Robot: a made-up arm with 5 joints.
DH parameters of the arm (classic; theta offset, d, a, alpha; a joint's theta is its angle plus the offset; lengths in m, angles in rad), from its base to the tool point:
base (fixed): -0.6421 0 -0.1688 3.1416
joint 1: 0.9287 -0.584 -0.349 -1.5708
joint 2: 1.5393 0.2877 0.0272 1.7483
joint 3: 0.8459 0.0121 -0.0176 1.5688
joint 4: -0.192 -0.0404 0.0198 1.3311
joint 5: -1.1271 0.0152 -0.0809 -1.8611
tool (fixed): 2.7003 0.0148 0 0
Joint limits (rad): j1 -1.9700..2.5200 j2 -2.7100..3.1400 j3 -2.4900..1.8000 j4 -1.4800..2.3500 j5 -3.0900..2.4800
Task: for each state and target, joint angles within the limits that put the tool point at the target. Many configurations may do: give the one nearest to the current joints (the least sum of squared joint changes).
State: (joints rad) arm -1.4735 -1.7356 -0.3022 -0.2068 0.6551
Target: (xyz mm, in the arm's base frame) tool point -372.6 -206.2 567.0
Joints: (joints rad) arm -1.8128 -1.5196 0.3205 -0.2240 0.2193
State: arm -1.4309 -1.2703 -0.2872 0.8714 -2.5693
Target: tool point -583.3 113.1 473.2
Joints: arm -0.7420 -1.4482 -0.4179 1.4921 -1.9822
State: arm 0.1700 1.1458 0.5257 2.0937 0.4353
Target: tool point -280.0 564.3 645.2
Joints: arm 0.2989 0.9755 1.1549 2.0285 -0.1768
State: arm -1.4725 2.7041 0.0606 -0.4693 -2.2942
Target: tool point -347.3 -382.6 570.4
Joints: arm -1.8889 2.6366 0.0110 0.0369 -2.3666
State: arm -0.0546 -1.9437 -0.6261 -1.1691 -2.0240
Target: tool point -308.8 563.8 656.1
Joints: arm 0.4680 -1.8551 -0.6217 -1.2287 -2.2366
